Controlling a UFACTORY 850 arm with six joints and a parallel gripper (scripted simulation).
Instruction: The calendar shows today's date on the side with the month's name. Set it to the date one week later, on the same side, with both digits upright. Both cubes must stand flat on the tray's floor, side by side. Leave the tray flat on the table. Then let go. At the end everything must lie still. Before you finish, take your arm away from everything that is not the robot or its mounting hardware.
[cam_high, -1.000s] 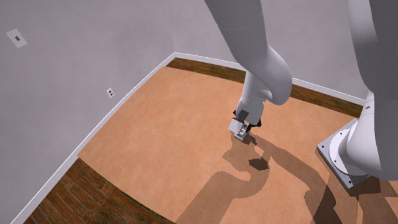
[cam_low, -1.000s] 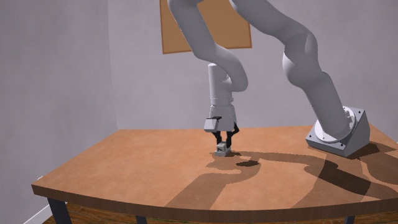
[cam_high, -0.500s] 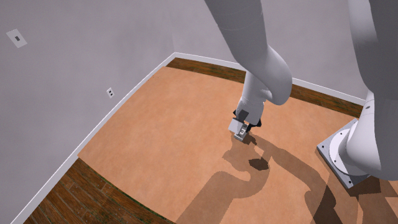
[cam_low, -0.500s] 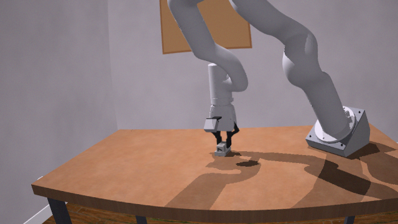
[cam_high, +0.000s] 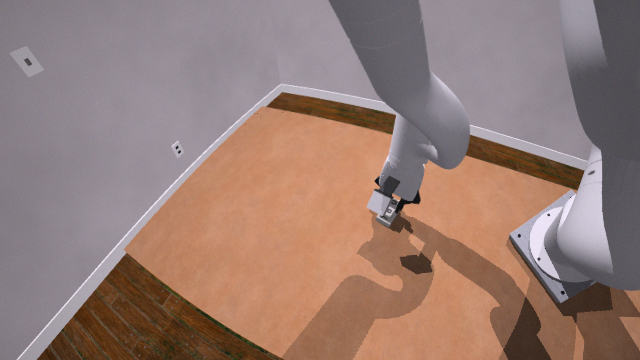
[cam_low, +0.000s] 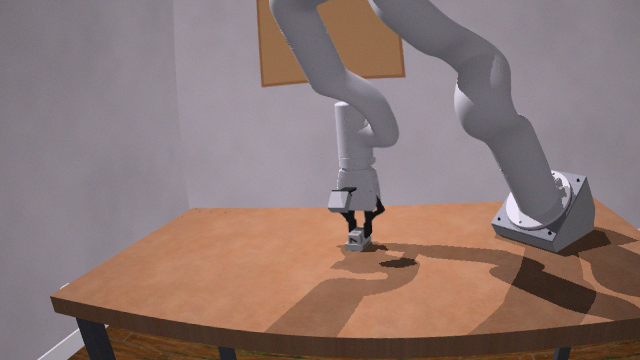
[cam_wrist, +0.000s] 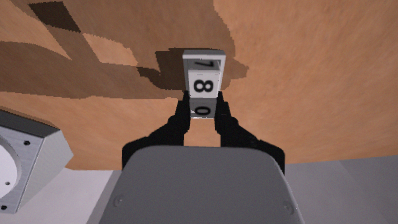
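Now: the white calendar tray 30 mm below my hand and 20 mm to the left of it.
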